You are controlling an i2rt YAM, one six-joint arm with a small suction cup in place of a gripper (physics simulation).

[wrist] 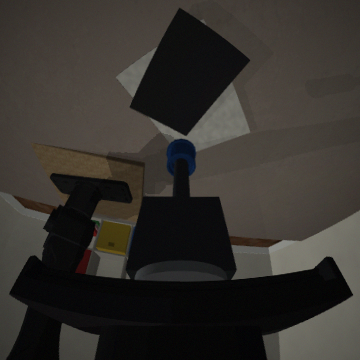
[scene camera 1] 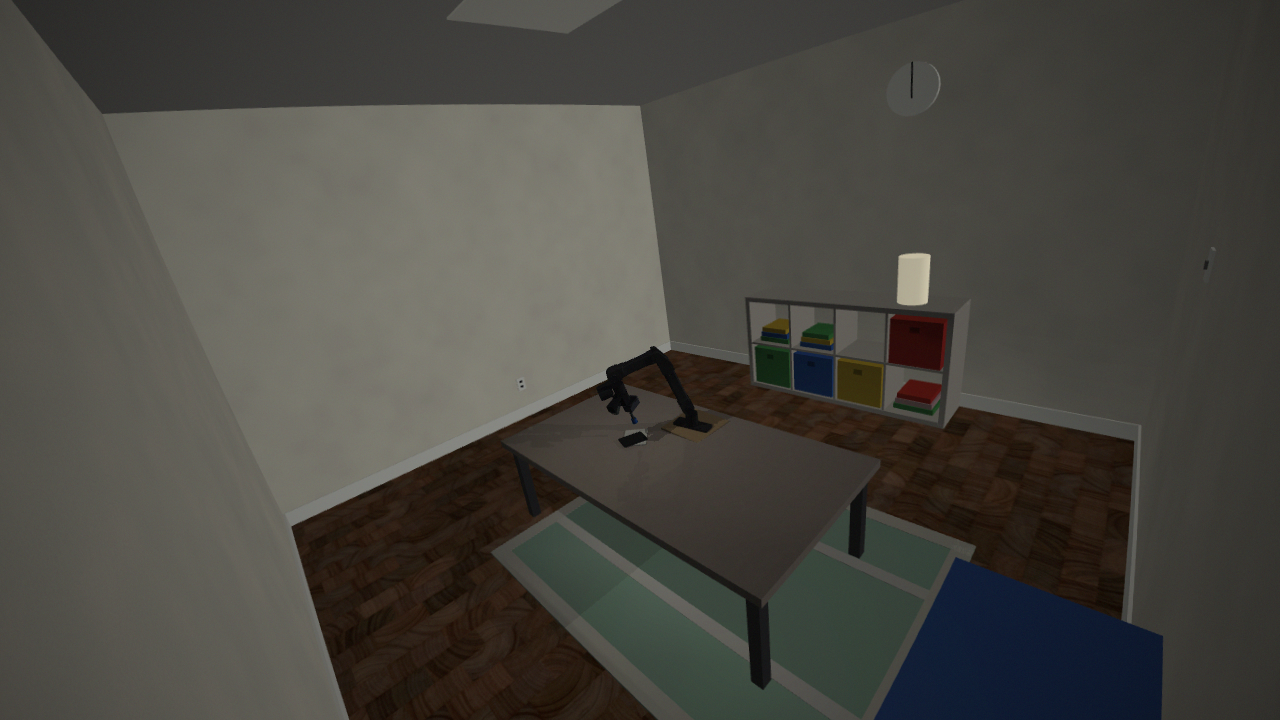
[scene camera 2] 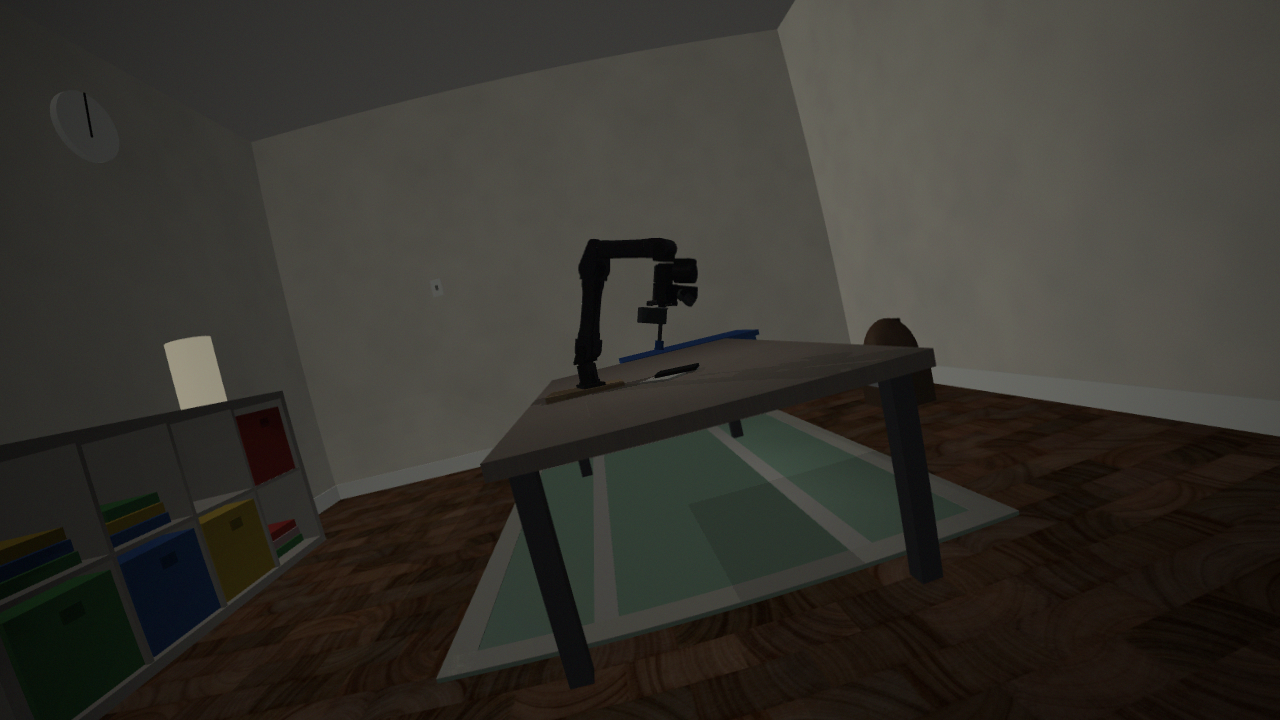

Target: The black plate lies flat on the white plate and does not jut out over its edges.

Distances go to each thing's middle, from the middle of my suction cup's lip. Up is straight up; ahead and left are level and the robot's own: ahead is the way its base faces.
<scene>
I see the black plate [wrist: 192, 65] 4 cm ahead of my suction cup and 8 cm below it. Round my suction cup: white plate [wrist: 224, 119] (1 cm ahead, 9 cm below).
</scene>
